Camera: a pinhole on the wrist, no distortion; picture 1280 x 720 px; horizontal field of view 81.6 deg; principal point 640.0 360.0 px. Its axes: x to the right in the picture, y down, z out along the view. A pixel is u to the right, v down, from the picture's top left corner.
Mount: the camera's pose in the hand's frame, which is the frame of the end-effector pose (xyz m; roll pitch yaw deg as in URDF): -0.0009 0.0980 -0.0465 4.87 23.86 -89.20
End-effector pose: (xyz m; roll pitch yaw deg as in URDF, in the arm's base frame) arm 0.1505 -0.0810 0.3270 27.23 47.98 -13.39
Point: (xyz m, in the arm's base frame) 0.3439 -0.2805 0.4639
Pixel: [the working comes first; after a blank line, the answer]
In the camera's frame: -0.0415 0.0854 0.3596

554 536
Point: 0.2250 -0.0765 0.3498
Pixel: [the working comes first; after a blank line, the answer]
In the camera's frame: 0.0045 0.0402 0.1054

671 643
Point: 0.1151 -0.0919 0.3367
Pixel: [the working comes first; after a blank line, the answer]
In the camera's frame: 0.0957 -0.0220 0.0880

outside the picture
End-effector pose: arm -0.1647 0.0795 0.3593 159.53 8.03 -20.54
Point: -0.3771 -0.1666 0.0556
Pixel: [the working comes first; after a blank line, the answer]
In the camera's frame: -0.2532 -0.0346 0.3840

151 293
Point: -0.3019 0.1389 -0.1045
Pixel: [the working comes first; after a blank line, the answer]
In the camera's frame: 0.0488 -0.0380 0.5667

704 310
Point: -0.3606 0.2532 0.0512
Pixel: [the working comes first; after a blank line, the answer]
In the camera's frame: 0.1420 -0.1655 0.4409

879 82
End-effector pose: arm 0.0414 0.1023 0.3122 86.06 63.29 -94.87
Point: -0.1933 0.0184 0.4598
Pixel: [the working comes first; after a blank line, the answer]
In the camera's frame: -0.1568 -0.0630 0.2470

169 171
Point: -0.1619 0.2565 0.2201
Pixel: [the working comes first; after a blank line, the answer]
In the camera's frame: 0.1511 0.0469 0.3379

971 463
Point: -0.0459 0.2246 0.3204
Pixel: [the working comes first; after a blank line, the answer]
In the camera's frame: 0.1295 -0.0429 0.2114

1094 209
